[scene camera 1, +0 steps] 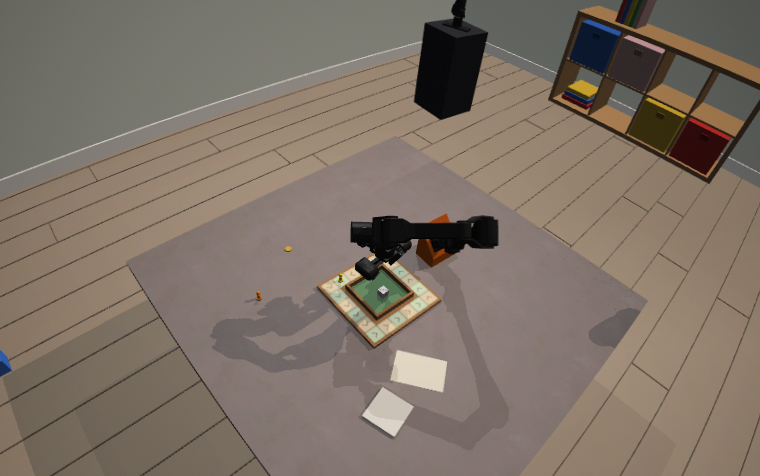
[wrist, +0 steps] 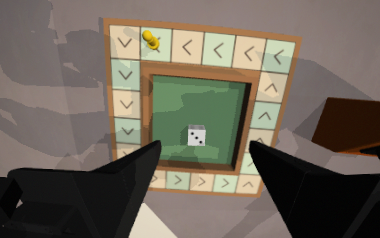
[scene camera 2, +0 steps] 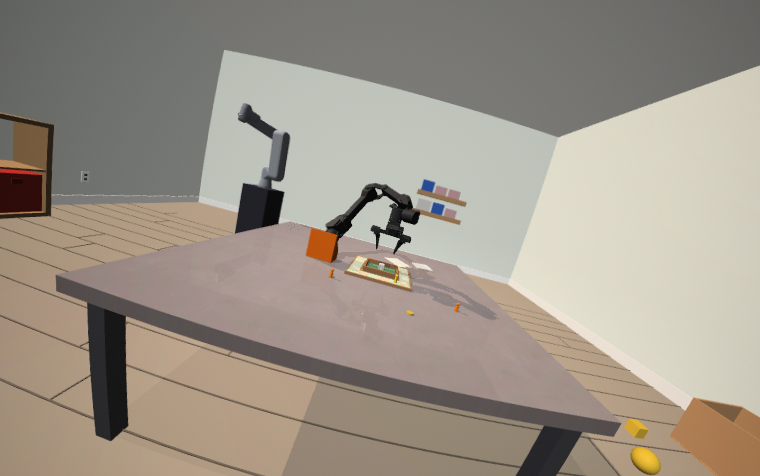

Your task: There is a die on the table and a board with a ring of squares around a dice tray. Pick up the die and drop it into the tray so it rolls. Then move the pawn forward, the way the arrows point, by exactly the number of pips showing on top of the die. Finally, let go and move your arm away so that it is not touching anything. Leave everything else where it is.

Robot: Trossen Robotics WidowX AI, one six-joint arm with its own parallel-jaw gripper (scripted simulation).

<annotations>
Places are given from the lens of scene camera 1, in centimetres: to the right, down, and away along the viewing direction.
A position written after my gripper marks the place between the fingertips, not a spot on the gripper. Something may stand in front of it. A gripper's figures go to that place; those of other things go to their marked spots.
my gripper (scene camera 1: 381, 271): 0, 10, 134
green dice tray (scene camera 1: 367, 290): -4, 17, 140
</annotations>
